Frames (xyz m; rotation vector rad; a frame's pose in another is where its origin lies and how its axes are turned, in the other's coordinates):
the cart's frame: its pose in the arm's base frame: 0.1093 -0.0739 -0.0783 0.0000 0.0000 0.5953
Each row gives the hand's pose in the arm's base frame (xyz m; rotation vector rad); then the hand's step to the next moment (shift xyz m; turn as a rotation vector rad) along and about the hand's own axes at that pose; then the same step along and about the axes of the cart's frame.
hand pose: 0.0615 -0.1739 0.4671 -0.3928 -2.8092 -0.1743
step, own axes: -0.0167 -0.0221 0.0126 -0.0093 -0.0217 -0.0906
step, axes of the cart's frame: -0.0084 -0.0224 -0.0188 0.0016 -0.0463 0.0813
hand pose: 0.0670 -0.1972 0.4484 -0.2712 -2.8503 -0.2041
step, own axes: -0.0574 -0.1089 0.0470 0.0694 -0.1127 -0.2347
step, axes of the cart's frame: -0.0436 -0.1005 -0.0732 -0.1008 -0.0967 0.2304
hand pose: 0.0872 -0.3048 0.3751 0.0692 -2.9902 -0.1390
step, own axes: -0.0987 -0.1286 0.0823 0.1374 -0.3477 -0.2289
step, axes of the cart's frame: 0.0101 -0.1462 -0.1076 -0.2824 -0.2598 0.2120
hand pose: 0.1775 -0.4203 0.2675 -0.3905 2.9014 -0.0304
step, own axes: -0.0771 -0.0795 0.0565 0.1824 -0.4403 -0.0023
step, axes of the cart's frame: 0.0558 -0.1053 -0.0353 -0.3133 -0.3588 -0.0142
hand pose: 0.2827 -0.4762 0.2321 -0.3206 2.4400 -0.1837
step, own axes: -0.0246 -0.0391 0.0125 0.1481 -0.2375 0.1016
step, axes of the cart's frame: 0.0102 -0.0448 0.0134 -0.1565 -0.2248 -0.1168
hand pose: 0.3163 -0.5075 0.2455 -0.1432 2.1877 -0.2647
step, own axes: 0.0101 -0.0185 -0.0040 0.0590 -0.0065 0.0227
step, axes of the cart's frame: -0.0184 -0.0110 -0.0012 -0.0254 -0.0084 -0.0577
